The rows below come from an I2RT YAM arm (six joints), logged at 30 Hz.
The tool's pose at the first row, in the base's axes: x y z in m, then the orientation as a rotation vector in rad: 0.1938, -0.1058, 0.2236, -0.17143, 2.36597, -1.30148
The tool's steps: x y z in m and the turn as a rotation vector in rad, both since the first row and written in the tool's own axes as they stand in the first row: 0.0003, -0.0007, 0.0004, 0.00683, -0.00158, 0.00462; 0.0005, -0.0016, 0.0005, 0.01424, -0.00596, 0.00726; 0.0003, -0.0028, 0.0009, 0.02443, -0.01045, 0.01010; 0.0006, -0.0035, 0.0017, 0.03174, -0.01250, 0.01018; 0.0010, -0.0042, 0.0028, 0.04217, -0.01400, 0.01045; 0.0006, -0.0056, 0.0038, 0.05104, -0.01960, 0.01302; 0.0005, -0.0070, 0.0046, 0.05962, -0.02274, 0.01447; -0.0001, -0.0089, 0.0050, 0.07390, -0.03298, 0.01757; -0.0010, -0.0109, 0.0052, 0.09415, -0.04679, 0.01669; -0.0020, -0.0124, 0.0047, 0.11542, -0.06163, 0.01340
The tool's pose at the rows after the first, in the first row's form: 0.1936, -0.1066, 0.2239, -0.16477, 2.35897, -1.30667; 0.1934, -0.1072, 0.2245, -0.16205, 2.34962, -1.31234; 0.1936, -0.1081, 0.2254, -0.15831, 2.33820, -1.32103; 0.1936, -0.1092, 0.2255, -0.15726, 2.33136, -1.32859; 0.1937, -0.1106, 0.2255, -0.15471, 2.32271, -1.33983; 0.1943, -0.1120, 0.2263, -0.15238, 2.31127, -1.34655; 0.1946, -0.1134, 0.2271, -0.14998, 2.30227, -1.35439; 0.1952, -0.1146, 0.2287, -0.14823, 2.28298, -1.36502; 0.1959, -0.1155, 0.2305, -0.15157, 2.25720, -1.38260; 0.1964, -0.1157, 0.2323, -0.15803, 2.23017, -1.40173
